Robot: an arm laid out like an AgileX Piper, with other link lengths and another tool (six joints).
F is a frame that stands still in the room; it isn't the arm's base.
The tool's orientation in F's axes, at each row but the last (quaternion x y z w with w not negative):
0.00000 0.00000 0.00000 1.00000
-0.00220 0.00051 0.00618 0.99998
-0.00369 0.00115 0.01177 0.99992
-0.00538 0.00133 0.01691 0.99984
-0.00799 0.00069 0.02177 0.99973
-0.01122 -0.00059 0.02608 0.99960
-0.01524 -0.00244 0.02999 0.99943
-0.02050 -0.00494 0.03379 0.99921
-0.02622 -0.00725 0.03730 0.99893
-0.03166 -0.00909 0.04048 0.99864
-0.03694 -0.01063 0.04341 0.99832
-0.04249 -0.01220 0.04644 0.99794
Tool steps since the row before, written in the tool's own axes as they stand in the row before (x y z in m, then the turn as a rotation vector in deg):
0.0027 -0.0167 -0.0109 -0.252 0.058 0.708
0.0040 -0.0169 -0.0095 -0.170 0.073 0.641
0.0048 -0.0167 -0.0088 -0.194 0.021 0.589
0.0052 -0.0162 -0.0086 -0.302 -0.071 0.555
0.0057 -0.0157 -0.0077 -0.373 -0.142 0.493
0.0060 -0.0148 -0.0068 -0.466 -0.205 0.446
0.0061 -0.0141 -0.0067 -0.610 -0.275 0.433
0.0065 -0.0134 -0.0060 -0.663 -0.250 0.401
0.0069 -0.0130 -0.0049 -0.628 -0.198 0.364
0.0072 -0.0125 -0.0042 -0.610 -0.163 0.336
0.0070 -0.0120 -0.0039 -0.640 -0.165 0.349
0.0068 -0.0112 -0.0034 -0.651 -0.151 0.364
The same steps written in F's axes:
0.0027 -0.0167 -0.0109 -0.252 0.058 0.708
0.0042 -0.0169 -0.0094 -0.170 0.074 0.641
0.0052 -0.0166 -0.0087 -0.193 0.021 0.589
0.0057 -0.0161 -0.0084 -0.298 -0.075 0.557
0.0064 -0.0156 -0.0075 -0.366 -0.150 0.496
0.0068 -0.0146 -0.0065 -0.455 -0.219 0.450
0.0070 -0.0139 -0.0062 -0.595 -0.298 0.439
0.0075 -0.0132 -0.0054 -0.649 -0.278 0.405
0.0079 -0.0127 -0.0041 -0.617 -0.225 0.366
0.0083 -0.0121 -0.0033 -0.602 -0.191 0.336
0.0081 -0.0116 -0.0029 -0.632 -0.194 0.349
0.0079 -0.0108 -0.0023 -0.644 -0.180 0.362

